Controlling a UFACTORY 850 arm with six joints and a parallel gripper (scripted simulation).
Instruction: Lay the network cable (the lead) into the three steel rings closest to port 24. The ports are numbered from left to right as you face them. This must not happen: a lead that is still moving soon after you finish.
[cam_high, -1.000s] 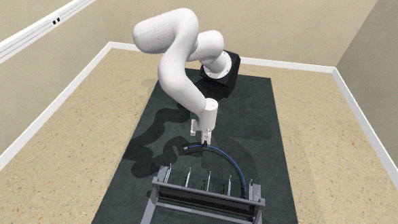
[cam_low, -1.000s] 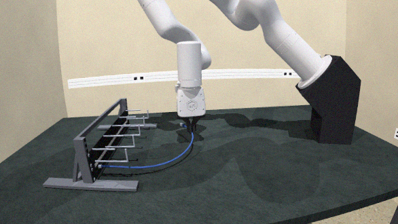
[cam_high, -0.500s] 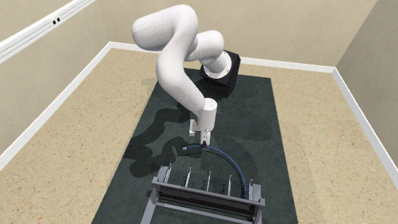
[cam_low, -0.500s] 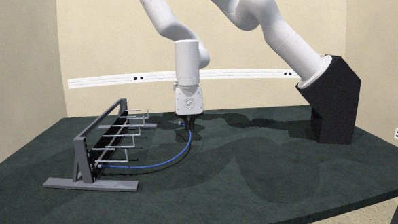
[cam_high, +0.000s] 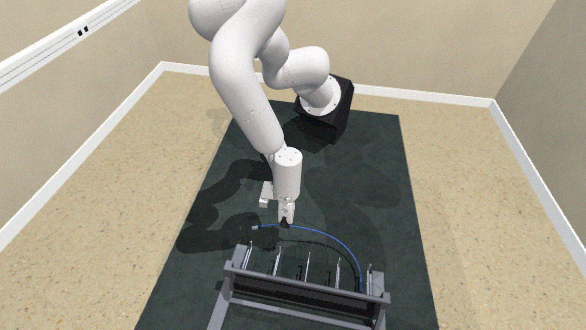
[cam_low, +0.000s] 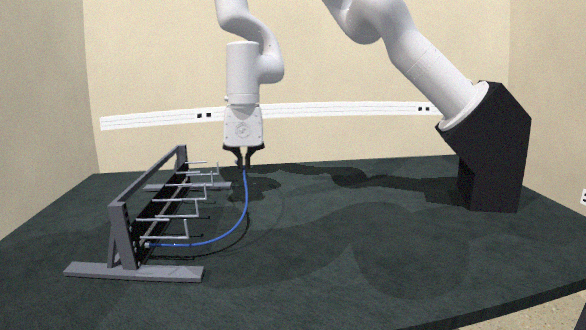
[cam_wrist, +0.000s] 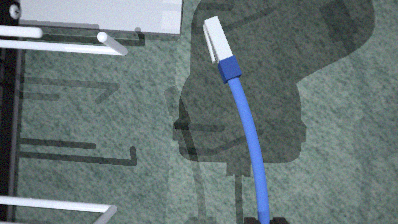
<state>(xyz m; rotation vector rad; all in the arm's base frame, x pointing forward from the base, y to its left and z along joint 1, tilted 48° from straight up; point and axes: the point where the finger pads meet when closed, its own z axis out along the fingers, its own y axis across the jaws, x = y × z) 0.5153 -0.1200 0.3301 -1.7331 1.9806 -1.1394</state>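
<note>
My gripper is now 10 cm to the left of the white plug, 2 cm above it and 1 cm past it. From my hand the other things lie so: grey patch-panel rack: 23 cm ahead, 4 cm below, 1 cm to the left.
</note>
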